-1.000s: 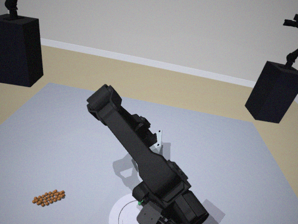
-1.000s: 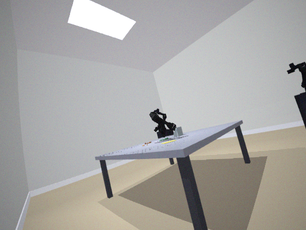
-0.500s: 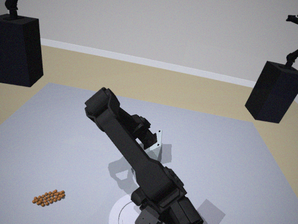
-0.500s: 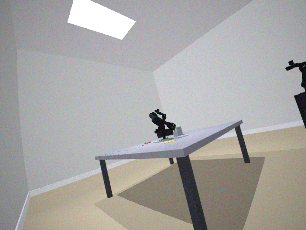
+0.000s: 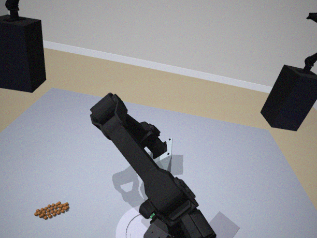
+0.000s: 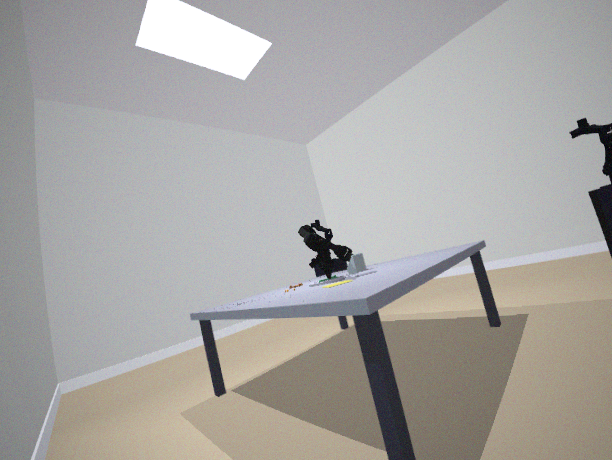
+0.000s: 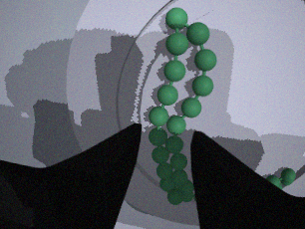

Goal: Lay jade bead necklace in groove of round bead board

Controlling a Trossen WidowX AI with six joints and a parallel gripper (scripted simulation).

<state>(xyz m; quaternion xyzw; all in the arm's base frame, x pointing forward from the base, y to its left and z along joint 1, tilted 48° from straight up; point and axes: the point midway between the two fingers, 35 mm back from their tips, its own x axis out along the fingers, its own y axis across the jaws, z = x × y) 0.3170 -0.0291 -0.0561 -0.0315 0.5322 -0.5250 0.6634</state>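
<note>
Right now my gripper tip is 2 cm past the round bead board, 4 cm to the left of it and 1 cm above it. The rest, counted from my gripper tip: yellow strip (18 cm ahead, 18 cm to the left, 1 cm below); flat grey square (6 cm behind, 19 cm to the left, 1 cm below).
</note>
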